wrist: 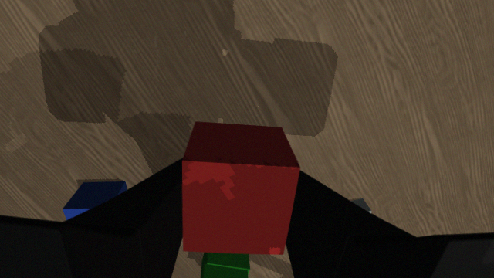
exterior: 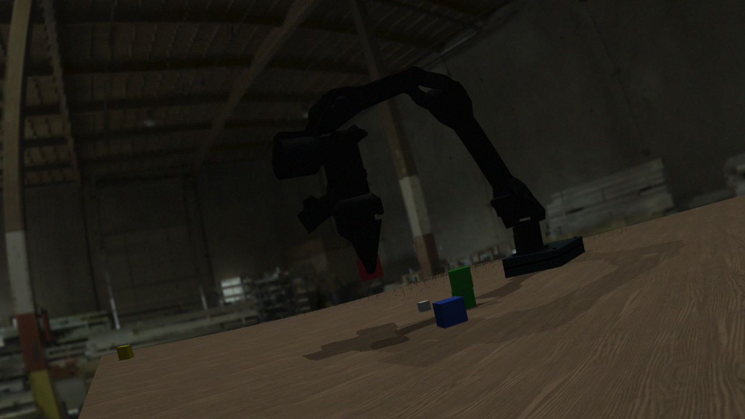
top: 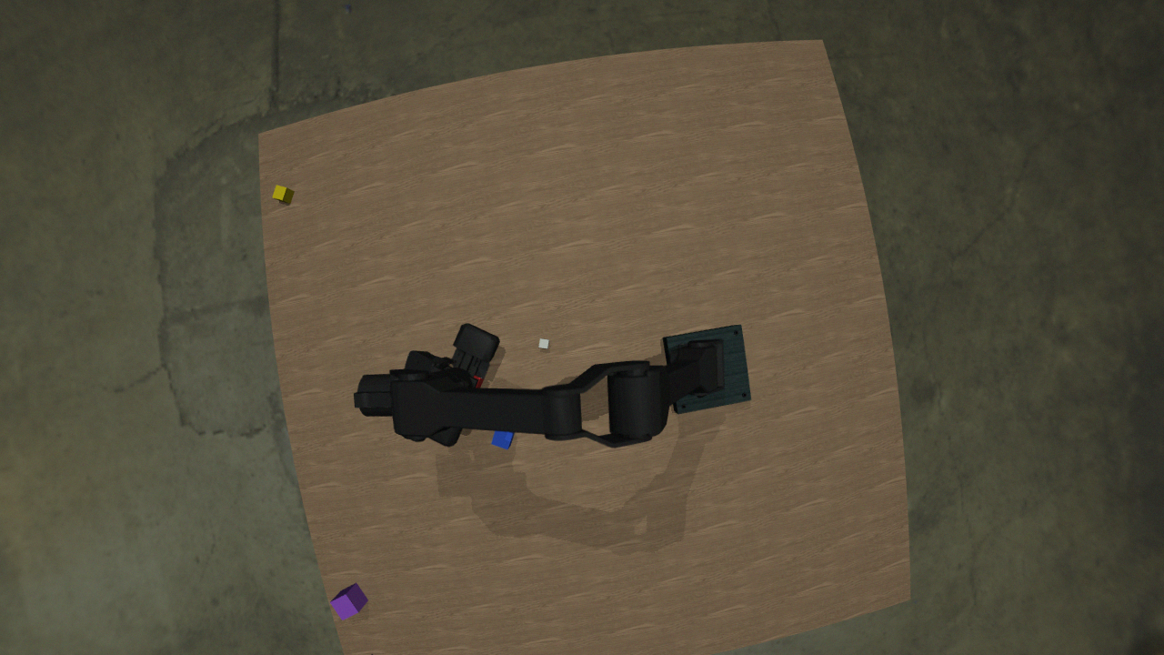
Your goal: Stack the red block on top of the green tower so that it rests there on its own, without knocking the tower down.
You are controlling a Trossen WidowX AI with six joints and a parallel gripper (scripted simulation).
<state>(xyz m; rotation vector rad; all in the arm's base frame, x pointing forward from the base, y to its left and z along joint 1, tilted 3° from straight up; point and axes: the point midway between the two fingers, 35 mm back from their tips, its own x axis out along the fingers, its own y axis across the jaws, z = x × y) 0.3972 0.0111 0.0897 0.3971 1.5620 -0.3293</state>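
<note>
My gripper tip is 120 mm to the right of the blue block, 70 mm above it and 30 mm past it. The rest, counted from my gripper tip: small white block (120 mm behind, 80 mm below, 60 mm to the right); red block (10 mm above); purple block (480 mm to the left, 330 mm ahead, 70 mm below).
</note>
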